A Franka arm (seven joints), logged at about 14 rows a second.
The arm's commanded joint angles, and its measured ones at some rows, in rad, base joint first. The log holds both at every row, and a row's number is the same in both.
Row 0, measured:
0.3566, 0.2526, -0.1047, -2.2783, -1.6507, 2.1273, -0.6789
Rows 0 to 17, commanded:
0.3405, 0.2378, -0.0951, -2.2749, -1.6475, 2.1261, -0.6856
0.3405, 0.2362, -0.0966, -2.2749, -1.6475, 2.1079, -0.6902
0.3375, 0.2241, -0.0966, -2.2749, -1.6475, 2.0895, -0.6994
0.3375, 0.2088, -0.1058, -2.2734, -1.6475, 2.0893, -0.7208
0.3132, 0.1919, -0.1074, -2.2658, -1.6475, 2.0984, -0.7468
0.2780, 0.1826, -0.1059, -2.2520, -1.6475, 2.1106, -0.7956
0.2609, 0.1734, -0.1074, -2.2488, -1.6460, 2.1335, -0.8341
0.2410, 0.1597, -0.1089, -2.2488, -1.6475, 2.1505, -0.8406
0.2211, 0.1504, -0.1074, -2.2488, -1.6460, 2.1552, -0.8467
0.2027, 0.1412, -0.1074, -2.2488, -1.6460, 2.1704, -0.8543
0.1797, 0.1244, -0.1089, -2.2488, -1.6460, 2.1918, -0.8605
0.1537, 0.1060, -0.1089, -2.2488, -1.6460, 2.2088, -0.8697
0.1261, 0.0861, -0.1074, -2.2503, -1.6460, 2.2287, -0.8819
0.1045, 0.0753, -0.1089, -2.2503, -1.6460, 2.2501, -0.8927
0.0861, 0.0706, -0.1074, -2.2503, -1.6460, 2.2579, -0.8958
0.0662, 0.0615, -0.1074, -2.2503, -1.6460, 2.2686, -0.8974
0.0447, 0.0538, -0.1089, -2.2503, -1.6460, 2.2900, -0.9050
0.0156, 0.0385, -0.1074, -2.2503, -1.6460, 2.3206, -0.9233
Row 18, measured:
0.0713, 0.0791, -0.1196, -2.2402, -1.6507, 2.2613, -0.8775
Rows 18 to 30, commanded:
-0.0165, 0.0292, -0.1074, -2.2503, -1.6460, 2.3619, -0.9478
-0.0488, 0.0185, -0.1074, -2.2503, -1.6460, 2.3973, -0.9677
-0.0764, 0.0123, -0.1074, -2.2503, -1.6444, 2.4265, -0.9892
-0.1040, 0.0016, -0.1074, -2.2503, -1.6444, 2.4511, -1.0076
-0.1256, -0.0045, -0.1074, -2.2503, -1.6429, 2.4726, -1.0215
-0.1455, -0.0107, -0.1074, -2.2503, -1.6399, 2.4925, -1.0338
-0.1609, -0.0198, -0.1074, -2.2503, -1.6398, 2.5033, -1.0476
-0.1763, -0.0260, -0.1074, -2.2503, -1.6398, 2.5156, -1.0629
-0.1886, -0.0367, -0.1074, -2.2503, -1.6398, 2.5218, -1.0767
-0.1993, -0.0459, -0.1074, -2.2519, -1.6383, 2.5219, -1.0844
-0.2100, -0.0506, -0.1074, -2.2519, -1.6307, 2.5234, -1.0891
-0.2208, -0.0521, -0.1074, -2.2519, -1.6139, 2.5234, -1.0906
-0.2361, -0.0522, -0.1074, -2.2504, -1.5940, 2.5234, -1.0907
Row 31, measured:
-0.1954, -0.0275, -0.1205, -2.2400, -1.6297, 2.5006, -1.0571
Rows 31 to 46, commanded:
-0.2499, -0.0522, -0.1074, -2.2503, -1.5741, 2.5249, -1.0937
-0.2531, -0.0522, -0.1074, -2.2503, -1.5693, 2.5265, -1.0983
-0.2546, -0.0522, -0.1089, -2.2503, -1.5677, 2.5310, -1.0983
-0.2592, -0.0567, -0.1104, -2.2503, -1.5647, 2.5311, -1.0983
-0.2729, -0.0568, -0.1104, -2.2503, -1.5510, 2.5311, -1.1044
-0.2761, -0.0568, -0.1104, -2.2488, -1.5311, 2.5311, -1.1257
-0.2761, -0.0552, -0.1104, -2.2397, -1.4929, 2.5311, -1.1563
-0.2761, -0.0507, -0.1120, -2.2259, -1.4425, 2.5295, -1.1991
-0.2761, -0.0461, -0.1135, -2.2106, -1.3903, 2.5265, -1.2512
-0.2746, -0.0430, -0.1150, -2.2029, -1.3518, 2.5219, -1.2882
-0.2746, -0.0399, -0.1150, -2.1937, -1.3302, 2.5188, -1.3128
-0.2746, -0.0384, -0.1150, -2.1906, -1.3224, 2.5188, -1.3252
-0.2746, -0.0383, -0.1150, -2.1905, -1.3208, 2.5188, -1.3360
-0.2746, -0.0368, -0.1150, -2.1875, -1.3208, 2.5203, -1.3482
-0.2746, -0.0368, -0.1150, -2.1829, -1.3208, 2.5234, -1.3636
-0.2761, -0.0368, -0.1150, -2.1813, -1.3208, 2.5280, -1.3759
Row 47, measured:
-0.2577, -0.0348, -0.1237, -2.1922, -1.3418, 2.5131, -1.3232
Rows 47 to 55, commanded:
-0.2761, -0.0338, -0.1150, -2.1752, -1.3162, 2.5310, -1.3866
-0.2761, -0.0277, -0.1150, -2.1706, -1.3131, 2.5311, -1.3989
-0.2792, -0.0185, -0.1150, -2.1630, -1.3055, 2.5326, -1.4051
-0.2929, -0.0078, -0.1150, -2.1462, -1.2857, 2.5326, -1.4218
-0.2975, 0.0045, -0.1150, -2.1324, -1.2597, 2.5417, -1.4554
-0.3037, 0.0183, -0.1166, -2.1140, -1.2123, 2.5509, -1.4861
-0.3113, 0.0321, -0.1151, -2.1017, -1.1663, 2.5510, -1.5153
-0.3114, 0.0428, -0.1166, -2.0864, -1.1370, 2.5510, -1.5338
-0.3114, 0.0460, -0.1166, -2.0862, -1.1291, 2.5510, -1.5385
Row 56, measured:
-0.2905, 0.0133, -0.1268, -2.1226, -1.1706, 2.5278, -1.4960
